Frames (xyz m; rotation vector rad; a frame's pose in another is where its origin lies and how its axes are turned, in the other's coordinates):
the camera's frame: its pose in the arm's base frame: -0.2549 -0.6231 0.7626 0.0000 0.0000 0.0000
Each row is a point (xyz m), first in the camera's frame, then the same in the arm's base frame.
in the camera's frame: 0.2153 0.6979 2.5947
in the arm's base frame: -0.0396 0.0748 3.3573
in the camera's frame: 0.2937 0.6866 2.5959
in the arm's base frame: 0.0388 0.0635 3.3585
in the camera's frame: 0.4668 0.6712 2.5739
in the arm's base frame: 0.2119 0.0481 3.3365
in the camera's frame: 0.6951 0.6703 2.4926
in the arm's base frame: 0.4402 0.0472 3.2552
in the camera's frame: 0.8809 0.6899 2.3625
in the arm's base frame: 0.6260 0.0668 3.1251
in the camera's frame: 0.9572 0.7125 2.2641
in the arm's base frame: 0.7023 0.0894 3.0267
